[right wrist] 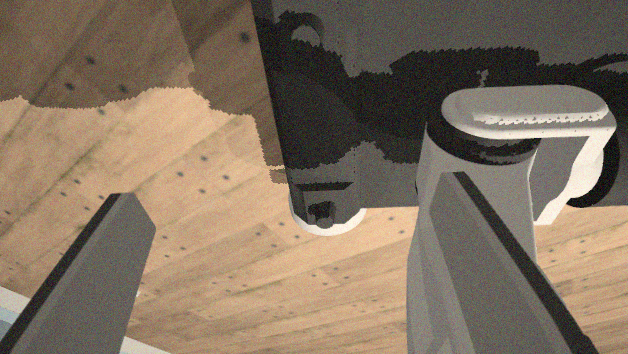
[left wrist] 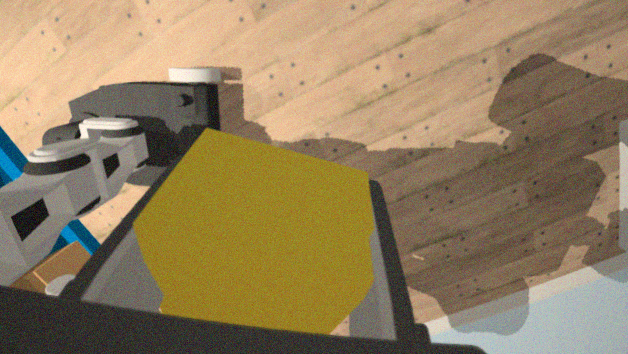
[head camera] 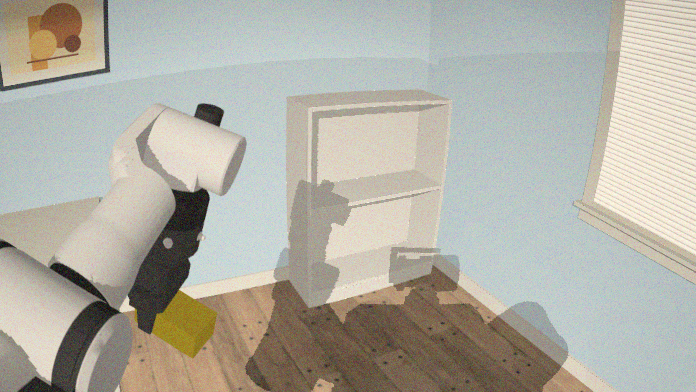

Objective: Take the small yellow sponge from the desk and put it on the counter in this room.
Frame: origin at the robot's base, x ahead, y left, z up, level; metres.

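Where they show: left gripper, fingertip midpoint: [left wrist: 278,184] [head camera: 155,315]; right gripper, fingertip midpoint: [right wrist: 289,201].
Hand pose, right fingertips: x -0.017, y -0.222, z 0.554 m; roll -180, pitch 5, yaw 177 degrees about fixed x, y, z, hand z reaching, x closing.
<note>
Each offset is from my right fingertips to the top centre of the thing. "*": to the spot under its first point. Level surfaces: height alone.
The yellow sponge @[dy +0.448, dx +0.523, dz +0.598 m] [head camera: 186,322] [left wrist: 260,230] is a block held between the fingers of my left gripper [head camera: 150,317], above the wood floor at the lower left of the head camera view. In the left wrist view it fills the space between the two fingers. My left gripper is shut on it. My right gripper [right wrist: 289,201] is open, with its fingers wide apart and no object between them, above the floor and beside the robot's dark base. No counter that I can make out shows in the views.
A pale shelf unit [head camera: 298,150] stands against the blue wall at the middle of the head camera view. Part of a pale table top @[dz +0.167 m] [head camera: 45,220] shows behind my left arm. A window with blinds @[* dy -0.922, dx +1.402, dz +0.706 m] [head camera: 655,125] is at the right. Blue bars [left wrist: 80,235] show in the left wrist view.
</note>
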